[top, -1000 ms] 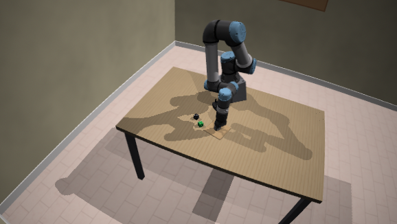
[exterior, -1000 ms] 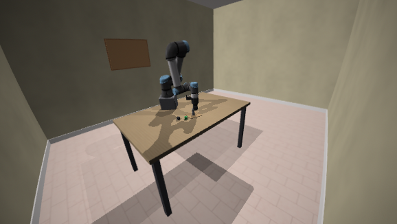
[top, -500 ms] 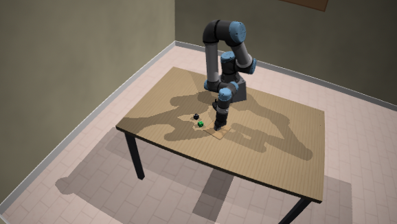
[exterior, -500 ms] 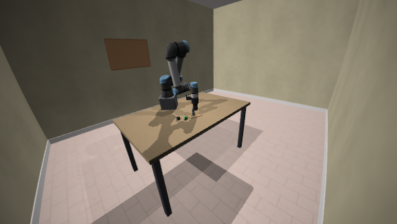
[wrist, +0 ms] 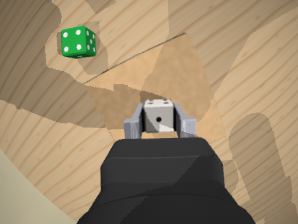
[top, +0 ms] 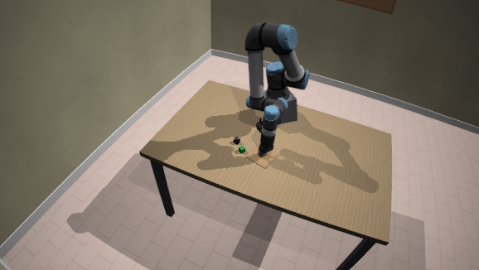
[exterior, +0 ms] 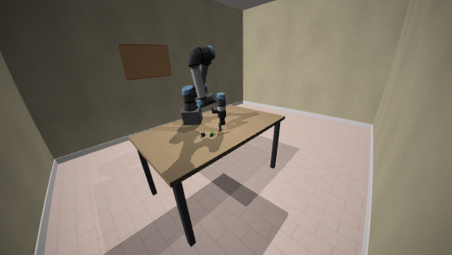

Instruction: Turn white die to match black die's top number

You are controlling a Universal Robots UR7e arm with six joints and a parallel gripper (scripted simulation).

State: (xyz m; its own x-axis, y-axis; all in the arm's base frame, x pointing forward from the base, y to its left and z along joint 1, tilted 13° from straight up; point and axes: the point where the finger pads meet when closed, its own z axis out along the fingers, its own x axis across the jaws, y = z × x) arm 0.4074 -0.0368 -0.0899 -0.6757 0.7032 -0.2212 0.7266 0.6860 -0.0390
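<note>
Now: the tan mat 30 mm below my hand. Round my hand: green die (120 mm to the right, 10 mm below); black die (170 mm to the right, 70 mm behind, 10 mm below); white die (right at my hand).
</note>
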